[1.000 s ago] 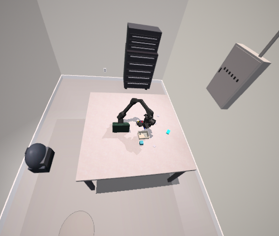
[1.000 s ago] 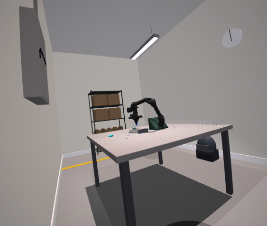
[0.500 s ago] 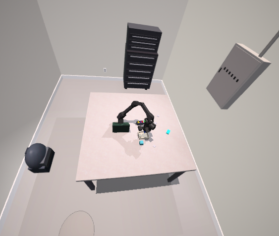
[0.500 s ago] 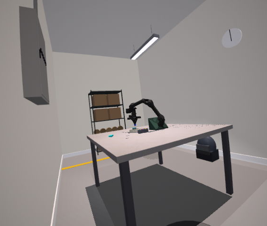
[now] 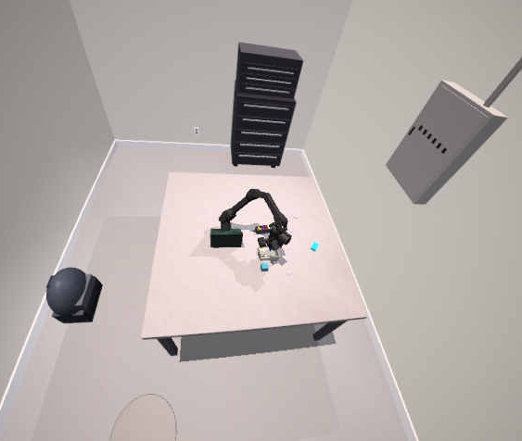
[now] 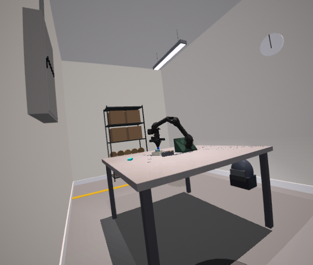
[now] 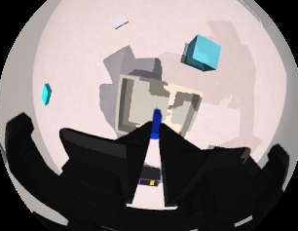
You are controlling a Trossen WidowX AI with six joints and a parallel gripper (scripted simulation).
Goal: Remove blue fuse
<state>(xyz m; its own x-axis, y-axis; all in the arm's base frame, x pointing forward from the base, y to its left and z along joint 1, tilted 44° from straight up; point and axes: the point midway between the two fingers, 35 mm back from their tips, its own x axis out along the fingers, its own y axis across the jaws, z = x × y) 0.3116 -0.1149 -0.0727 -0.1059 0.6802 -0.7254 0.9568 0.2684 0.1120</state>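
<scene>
Right now the blue fuse is 1 cm below my gripper tip. Also, from my gripper tip: cyan cube (3 cm behind, 12 cm to the right, 5 cm below); shallow beige tray (7 cm below); small cyan block (34 cm ahead, 9 cm to the left, 7 cm below).
</scene>
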